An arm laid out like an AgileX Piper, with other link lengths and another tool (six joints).
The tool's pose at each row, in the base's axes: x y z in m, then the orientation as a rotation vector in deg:
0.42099, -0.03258, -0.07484, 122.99, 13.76, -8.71
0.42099, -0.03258, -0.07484, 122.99, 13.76, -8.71
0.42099, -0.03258, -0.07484, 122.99, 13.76, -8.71
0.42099, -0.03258, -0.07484, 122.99, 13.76, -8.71
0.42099, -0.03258, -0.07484, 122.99, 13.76, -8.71
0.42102, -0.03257, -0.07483, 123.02, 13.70, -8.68
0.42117, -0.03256, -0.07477, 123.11, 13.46, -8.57
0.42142, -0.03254, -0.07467, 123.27, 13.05, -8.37
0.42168, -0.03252, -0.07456, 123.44, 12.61, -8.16
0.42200, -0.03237, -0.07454, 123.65, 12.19, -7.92
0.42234, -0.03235, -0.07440, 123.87, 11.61, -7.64
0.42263, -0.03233, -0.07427, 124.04, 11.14, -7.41
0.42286, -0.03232, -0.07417, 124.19, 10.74, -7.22
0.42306, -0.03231, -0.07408, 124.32, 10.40, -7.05
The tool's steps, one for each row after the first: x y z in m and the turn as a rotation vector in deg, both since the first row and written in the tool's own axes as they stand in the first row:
0.00000, 0.00000, 0.00000, 0.00, 0.00, 0.00
0.00000, 0.00000, 0.00000, 0.00, 0.00, 0.00
0.00000, 0.00000, 0.00000, 0.00, 0.00, 0.00
0.00000, 0.00000, 0.00000, 0.00, 0.00, 0.00
0.00003, 0.00001, -0.00001, 0.02, 0.00, 0.06
0.00016, 0.00009, -0.00006, 0.10, 0.00, 0.27
0.00039, 0.00021, -0.00013, 0.22, 0.00, 0.65
0.00062, 0.00035, -0.00022, 0.36, 0.00, 1.05
0.00095, 0.00036, -0.00036, 0.54, 0.03, 1.46
0.00125, 0.00054, -0.00046, 0.72, 0.03, 1.99
0.00151, 0.00070, -0.00055, 0.86, 0.03, 2.42
0.00171, 0.00083, -0.00062, 0.98, 0.02, 2.78
0.00189, 0.00094, -0.00068, 1.09, 0.03, 3.09

